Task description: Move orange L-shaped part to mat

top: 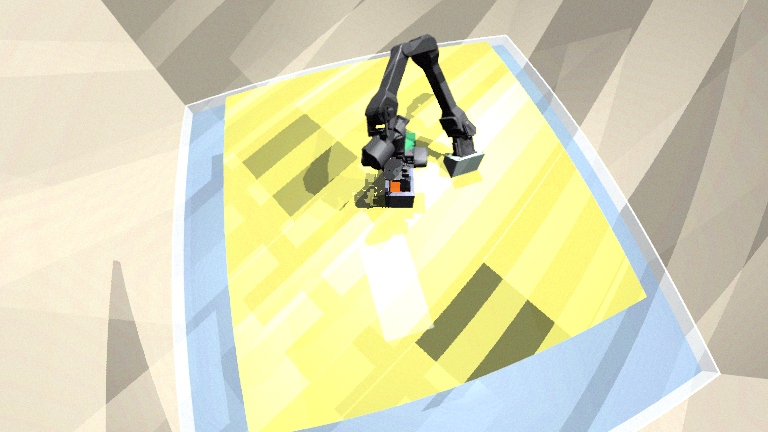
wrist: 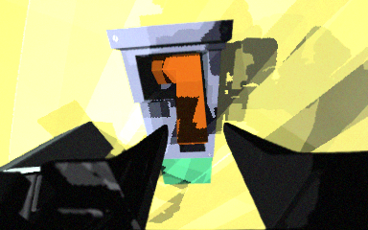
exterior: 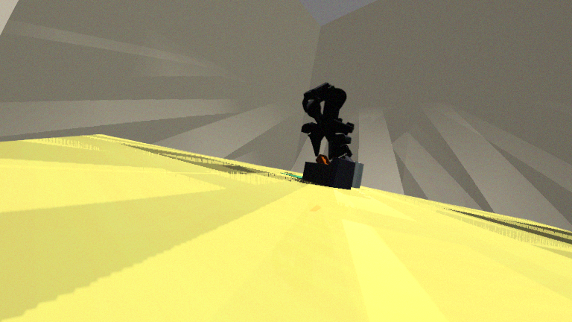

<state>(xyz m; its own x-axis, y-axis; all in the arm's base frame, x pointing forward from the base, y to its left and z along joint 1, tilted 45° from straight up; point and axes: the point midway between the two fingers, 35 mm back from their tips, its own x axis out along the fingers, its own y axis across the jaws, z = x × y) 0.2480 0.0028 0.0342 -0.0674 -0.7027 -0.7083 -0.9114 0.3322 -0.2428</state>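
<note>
The orange L-shaped part is 40 mm to the left of my gripper tip and 50 mm below it. Round my gripper tip: green mat: 70 mm behind, 130 mm to the right, 100 mm below.
</note>
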